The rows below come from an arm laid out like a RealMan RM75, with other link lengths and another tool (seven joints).
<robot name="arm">
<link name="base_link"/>
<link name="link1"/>
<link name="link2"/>
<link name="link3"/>
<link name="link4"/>
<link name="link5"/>
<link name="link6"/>
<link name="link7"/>
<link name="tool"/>
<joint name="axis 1" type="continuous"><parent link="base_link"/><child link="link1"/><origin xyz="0 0 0.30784" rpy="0 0 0"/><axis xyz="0 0 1"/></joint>
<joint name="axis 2" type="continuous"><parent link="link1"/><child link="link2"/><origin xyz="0 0 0" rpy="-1.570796 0 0"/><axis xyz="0 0 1"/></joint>
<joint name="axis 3" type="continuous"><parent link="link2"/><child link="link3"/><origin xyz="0 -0.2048 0" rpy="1.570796 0 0"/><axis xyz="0 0 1"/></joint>
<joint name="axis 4" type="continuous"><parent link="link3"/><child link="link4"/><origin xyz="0 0 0" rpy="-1.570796 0 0"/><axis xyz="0 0 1"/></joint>
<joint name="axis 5" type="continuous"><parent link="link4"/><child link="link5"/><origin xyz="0 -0.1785 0" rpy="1.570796 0 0"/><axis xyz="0 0 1"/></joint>
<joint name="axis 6" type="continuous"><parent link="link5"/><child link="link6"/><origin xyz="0 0 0" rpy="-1.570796 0 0"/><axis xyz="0 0 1"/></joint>
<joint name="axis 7" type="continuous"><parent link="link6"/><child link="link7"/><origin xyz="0 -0.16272 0" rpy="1.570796 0 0"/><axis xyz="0 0 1"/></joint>
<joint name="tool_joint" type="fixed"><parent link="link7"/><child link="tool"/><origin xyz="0.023 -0.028 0.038" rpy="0 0.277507 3.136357"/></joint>
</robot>
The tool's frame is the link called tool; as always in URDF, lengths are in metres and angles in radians. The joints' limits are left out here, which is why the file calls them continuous.
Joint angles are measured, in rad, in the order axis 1, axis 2, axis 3, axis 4, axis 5, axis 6, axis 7. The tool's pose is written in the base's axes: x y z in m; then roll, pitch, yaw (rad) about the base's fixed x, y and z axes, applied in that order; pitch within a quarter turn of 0, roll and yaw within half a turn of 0. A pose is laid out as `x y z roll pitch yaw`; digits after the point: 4 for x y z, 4 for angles.
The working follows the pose.
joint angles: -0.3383 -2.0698 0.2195 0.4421 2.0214 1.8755 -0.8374
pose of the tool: -0.2026 0.2687 0.1147 2.6982 0.6153 -2.9358
Where each joint sits with the arm in this pose, in the base's axes (m; each line is computed from the numbers above, not from the rounded line before):
axis 1: 0.0000 0.0000 0.3078
axis 2: 0.0000 0.0000 0.3078
axis 3: -0.1696 0.0597 0.2098
axis 4: -0.1696 0.0597 0.2098
axis 5: -0.3314 0.1342 0.1981
axis 6: -0.3314 0.1342 0.1981
axis 7: -0.2296 0.2241 0.1084
the tool: -0.2026 0.2687 0.1147

